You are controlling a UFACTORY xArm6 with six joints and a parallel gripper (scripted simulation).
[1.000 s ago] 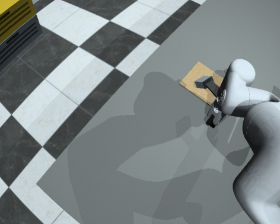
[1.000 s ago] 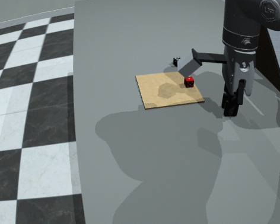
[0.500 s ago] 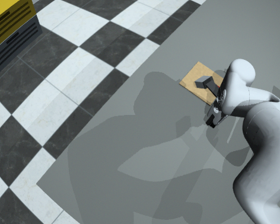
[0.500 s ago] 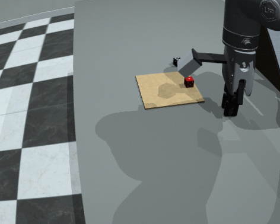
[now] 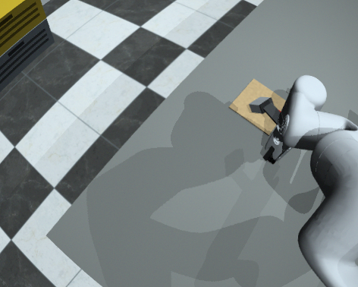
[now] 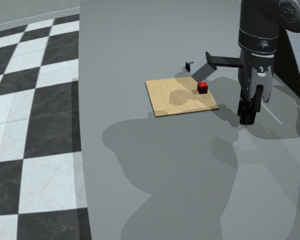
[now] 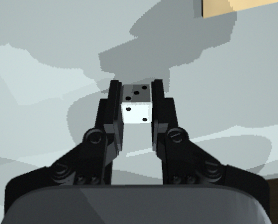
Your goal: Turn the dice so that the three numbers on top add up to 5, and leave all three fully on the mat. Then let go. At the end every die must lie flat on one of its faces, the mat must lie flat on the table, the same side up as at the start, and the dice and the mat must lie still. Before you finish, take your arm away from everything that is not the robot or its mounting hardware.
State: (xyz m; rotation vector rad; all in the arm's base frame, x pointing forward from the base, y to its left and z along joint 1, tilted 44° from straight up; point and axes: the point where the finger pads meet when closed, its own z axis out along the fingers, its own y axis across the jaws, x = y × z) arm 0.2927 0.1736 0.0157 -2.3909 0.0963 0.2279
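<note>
Now: hand 12 cm short of the tan mat, 11 cm to the left of it and 2 cm above it. The rest, counted from my hand: red die (11 cm to the right, 7 cm ahead, 1 cm below); then white die (1 cm below); then black die (22 cm to the right, 8 cm ahead, 1 cm below).
</note>
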